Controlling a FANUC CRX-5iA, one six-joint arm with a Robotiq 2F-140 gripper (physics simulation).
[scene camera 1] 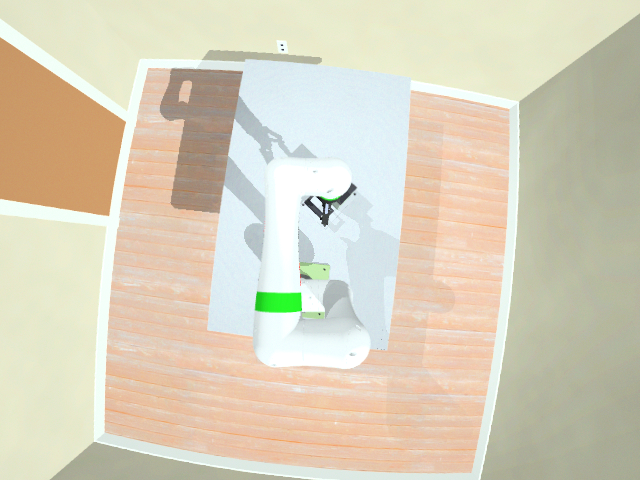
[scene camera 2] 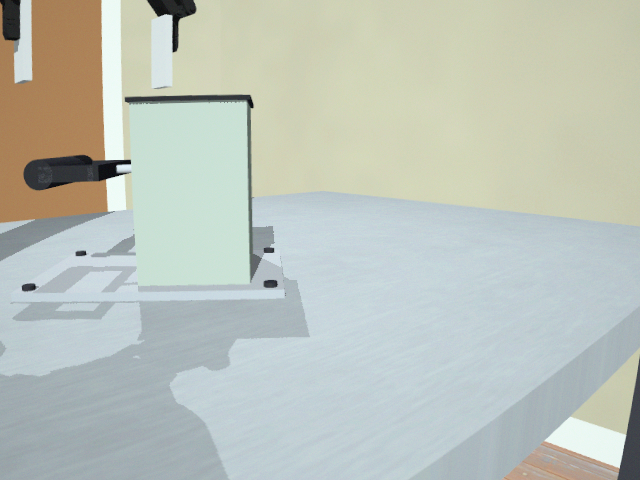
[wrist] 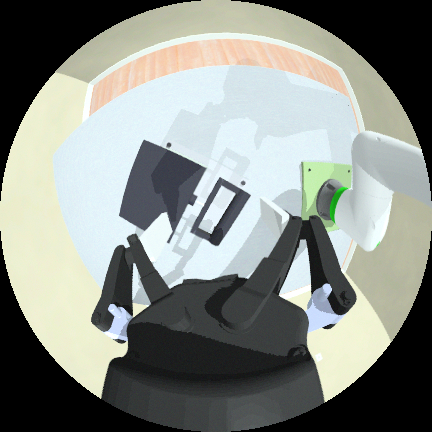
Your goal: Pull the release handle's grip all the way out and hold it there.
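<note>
The release handle's housing (scene camera 2: 191,191) is a pale green upright box with a dark lid (scene camera 2: 188,98) (wrist: 142,185), on a white bolted base plate (scene camera 2: 206,294). Its black grip (scene camera 2: 56,173) (wrist: 234,216), a rectangular frame with a thick outer bar, stands out from one side on a short light rod (scene camera 2: 124,168). My gripper (scene camera 2: 90,84) (wrist: 213,214) is open and empty, its fingers wide apart. In scene camera 2 both fingertips hang above the level of the lid and grip. In the wrist view the grip appears between the fingers, and the left finger overlaps the lid's corner.
The handle stands on a light grey table (scene camera 1: 320,103) (scene camera 2: 465,310). The white arm (scene camera 1: 281,222) reaches over it and partly covers the handle in scene camera 1. The arm's green mounting plate (scene camera 1: 316,269) (wrist: 311,185) is to the right in the wrist view.
</note>
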